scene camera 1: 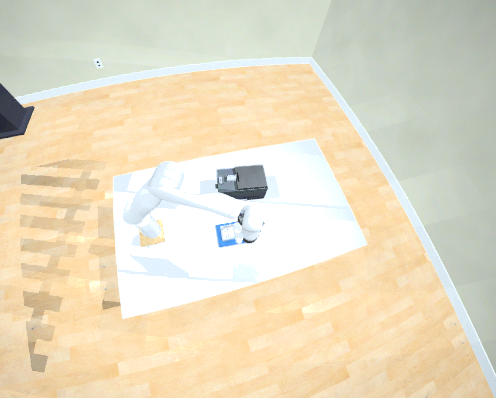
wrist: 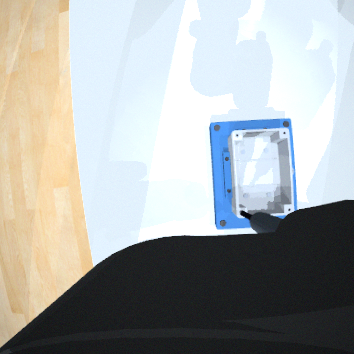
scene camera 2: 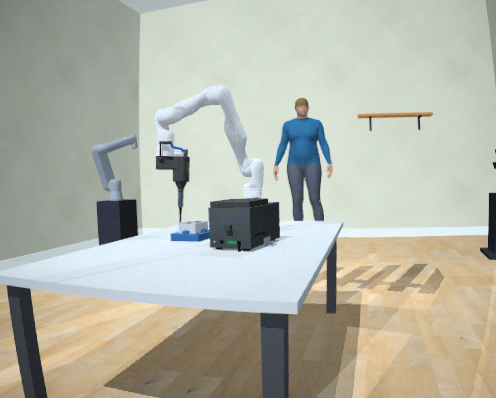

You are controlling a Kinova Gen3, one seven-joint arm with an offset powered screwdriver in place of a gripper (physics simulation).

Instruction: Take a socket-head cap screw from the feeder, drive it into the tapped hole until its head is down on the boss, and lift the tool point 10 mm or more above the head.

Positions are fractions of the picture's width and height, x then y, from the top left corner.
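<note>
Black screw feeder (scene camera 1: 0.46,0.47), visible also in scene camera 2 as the feeder (scene camera 2: 0.49,0.56). Blue fixture plate (wrist: 0.62,0.39) visible to me.
</note>
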